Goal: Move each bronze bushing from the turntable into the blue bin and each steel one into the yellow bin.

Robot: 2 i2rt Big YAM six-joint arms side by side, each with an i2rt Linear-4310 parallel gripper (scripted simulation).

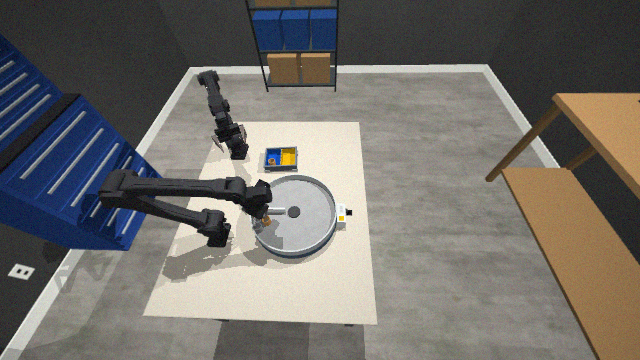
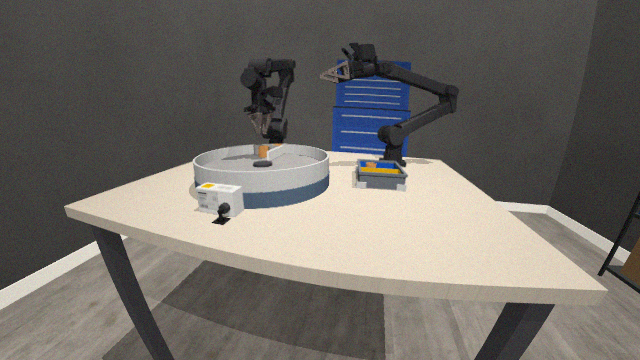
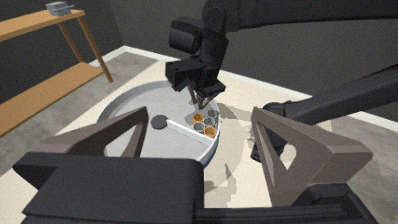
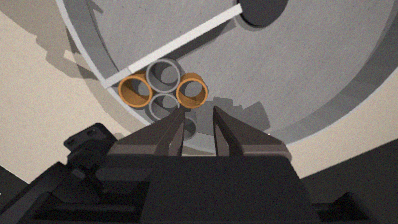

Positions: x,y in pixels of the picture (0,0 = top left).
Scene:
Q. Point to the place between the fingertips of my right gripper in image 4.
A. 198,111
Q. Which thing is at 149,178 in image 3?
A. My left gripper.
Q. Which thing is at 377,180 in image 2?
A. A grey bin tray.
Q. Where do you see a bronze bushing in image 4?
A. At 126,92

